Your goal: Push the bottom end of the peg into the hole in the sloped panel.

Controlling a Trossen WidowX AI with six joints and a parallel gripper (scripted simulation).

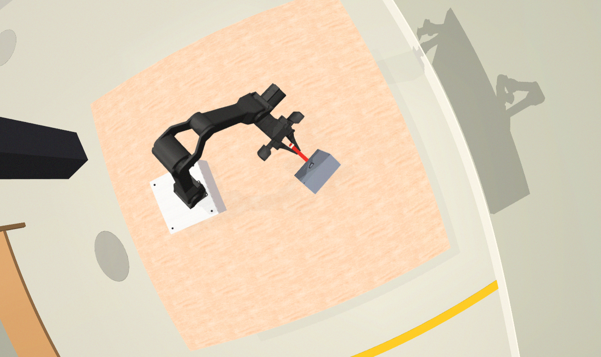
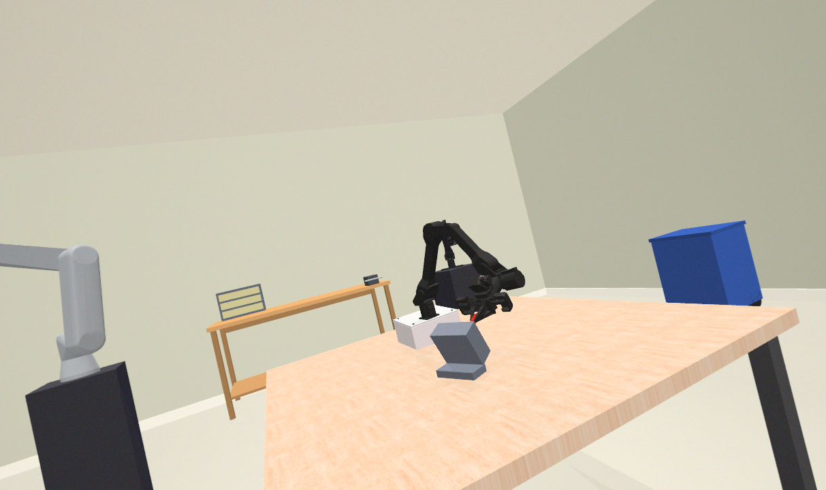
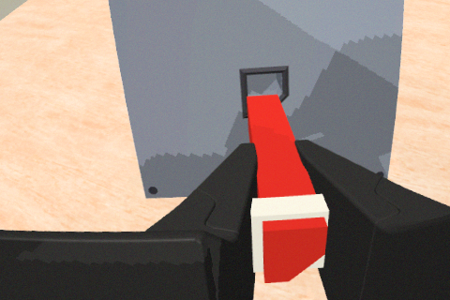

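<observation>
Now: the grey sloped panel 20 mm ahead of my gripper tip, 80 mm to the right of it and 40 mm below it. Also, from my gripper tip: red peg 20 mm to the left, 10 mm above.
</observation>
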